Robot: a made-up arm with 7 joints. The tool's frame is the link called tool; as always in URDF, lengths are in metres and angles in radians. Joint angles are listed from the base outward.
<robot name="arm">
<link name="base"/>
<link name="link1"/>
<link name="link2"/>
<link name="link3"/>
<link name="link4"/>
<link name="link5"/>
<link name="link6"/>
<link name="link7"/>
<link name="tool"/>
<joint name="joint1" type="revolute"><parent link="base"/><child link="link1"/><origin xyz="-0.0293 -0.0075 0.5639" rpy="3.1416 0 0"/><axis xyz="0 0 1"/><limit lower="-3.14" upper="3.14"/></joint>
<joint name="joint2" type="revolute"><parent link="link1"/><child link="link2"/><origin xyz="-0.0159 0.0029 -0.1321" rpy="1.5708 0 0"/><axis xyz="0 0 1"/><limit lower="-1.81" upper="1.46"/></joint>
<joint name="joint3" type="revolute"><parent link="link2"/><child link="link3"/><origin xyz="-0.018 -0.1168 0.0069" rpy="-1.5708 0 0"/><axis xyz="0 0 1"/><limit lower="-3.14" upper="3.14"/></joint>
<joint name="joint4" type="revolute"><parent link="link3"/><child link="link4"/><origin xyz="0.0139 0.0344 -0.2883" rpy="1.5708 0 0"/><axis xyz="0 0 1"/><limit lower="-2.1" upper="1.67"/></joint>
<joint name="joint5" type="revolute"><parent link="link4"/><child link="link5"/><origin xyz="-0.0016 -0.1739 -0.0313" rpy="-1.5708 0 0"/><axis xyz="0 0 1"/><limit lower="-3.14" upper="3.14"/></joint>
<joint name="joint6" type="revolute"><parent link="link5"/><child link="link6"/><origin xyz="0.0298 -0.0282 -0.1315" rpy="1.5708 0 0"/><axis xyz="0 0 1"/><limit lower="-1.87" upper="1.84"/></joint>
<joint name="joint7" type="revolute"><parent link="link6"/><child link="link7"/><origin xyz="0.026 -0.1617 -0.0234" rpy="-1.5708 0 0"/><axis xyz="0 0 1"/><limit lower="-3.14" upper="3.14"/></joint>
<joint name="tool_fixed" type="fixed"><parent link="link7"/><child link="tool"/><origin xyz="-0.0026 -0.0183 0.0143" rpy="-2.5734 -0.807 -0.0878"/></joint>
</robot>
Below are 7 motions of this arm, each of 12 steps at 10 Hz.
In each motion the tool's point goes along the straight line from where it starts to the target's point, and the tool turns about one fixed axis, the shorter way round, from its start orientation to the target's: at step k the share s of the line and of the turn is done. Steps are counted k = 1, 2, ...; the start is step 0. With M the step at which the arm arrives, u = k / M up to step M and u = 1 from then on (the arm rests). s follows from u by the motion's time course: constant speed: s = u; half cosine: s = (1 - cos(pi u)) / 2; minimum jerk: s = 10 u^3 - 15 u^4 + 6 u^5.
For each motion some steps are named. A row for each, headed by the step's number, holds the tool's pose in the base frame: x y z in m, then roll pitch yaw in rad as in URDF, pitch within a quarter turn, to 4 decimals.
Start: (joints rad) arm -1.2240 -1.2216 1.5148 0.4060 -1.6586 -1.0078 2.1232
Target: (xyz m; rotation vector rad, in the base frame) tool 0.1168 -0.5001 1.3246 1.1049 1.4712 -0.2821
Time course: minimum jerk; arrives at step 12
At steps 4, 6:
4: -0.0740 -0.7610 0.9338 2.7360 0.0419 1.1023
6: -0.0039 -0.6652 1.0773 2.5319 0.4063 1.2200

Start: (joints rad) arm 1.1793 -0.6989 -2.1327 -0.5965 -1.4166 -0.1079 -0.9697
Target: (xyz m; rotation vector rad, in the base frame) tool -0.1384 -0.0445 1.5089 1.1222 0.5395 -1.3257
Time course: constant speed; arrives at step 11
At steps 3, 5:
3: -0.2946 0.1994 1.4184 1.1119 1.0888 -1.8077
5: -0.2555 0.1384 1.4410 1.0063 1.0552 -1.6344

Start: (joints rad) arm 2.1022 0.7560 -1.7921 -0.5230 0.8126 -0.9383 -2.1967
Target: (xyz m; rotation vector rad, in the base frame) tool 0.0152 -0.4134 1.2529 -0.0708 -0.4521 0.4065
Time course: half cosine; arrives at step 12
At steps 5, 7, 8, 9, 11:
5: -0.3013 -0.3634 1.2129 -0.2767 -0.1092 0.1745
7: -0.1712 -0.3840 1.2294 -0.2236 -0.2348 0.2895
8: -0.1105 -0.3935 1.2370 -0.2035 -0.2951 0.3420
9: -0.0584 -0.4018 1.2436 -0.1886 -0.3476 0.3869
11: 0.0066 -0.4120 1.2518 -0.1731 -0.4141 0.4431

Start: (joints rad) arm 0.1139 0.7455 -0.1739 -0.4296 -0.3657 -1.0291 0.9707
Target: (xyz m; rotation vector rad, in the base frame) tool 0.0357 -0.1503 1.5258 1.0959 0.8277 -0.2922
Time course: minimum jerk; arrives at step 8
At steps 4, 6, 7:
4: 0.1570 -0.1526 1.4651 1.2869 0.5564 0.0411
6: 0.0608 -0.1508 1.5132 1.2731 0.7489 0.2102
7: 0.0396 -0.1504 1.5239 1.2760 0.7914 0.2512

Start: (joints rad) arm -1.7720 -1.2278 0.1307 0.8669 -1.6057 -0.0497 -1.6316
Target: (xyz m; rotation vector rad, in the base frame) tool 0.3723 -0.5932 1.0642 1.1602 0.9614 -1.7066
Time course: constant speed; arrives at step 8
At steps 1, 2, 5, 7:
1: 0.1862 -0.5514 1.2212 0.2293 1.1977 -1.5609
2: 0.2128 -0.5574 1.1988 0.1525 1.2164 -1.6560
5: 0.2925 -0.5753 1.1315 -0.1278 1.2542 -1.9909
7: 0.3457 -0.5872 1.0866 -0.3420 1.2604 -2.2414

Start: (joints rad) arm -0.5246 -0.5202 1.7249 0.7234 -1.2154 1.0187 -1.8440
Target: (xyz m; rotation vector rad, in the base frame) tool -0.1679 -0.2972 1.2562 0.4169 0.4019 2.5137
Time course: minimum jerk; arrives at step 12
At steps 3, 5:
3: -0.1552 -0.4228 1.2665 0.6321 -0.2118 2.6472
5: -0.1586 -0.3888 1.2637 0.5648 -0.2082 2.6141

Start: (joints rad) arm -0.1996 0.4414 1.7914 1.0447 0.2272 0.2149 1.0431
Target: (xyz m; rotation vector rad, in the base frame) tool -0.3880 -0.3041 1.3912 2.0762 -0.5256 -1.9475
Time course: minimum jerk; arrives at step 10
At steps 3, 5, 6, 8, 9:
3: 0.0190 -0.3884 1.2844 -0.6199 0.5145 2.5029
5: -0.1449 -0.3545 1.3274 -0.3468 1.0428 2.7481
6: -0.2336 -0.3361 1.3507 0.1621 1.2762 -3.0395
8: -0.3598 -0.3099 1.3838 1.6031 1.2097 -1.6169
9: -0.3838 -0.3050 1.3901 1.7373 1.1456 -1.4864

